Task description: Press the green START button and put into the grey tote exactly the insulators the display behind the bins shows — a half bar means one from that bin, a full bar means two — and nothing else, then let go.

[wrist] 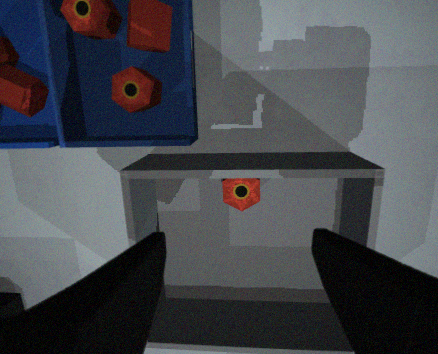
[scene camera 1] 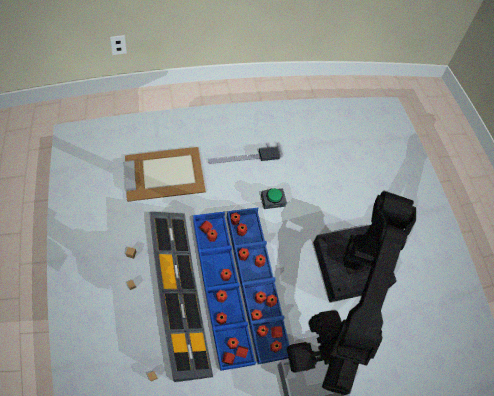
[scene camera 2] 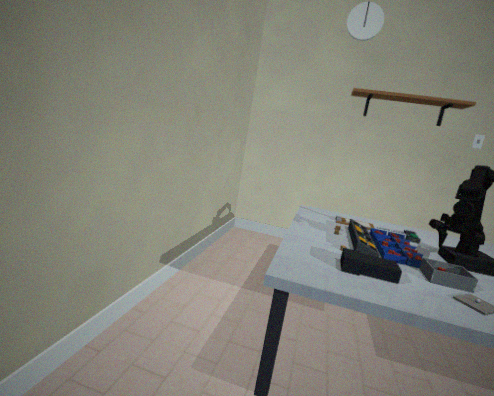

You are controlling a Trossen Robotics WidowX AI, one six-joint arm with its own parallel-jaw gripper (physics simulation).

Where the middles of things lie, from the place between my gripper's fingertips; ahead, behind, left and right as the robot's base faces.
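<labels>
The grey tote (scene camera 2: 457,277) is 8 cm below my hand, and it's 5 cm to the left of my hand and 1 cm behind it.
</labels>
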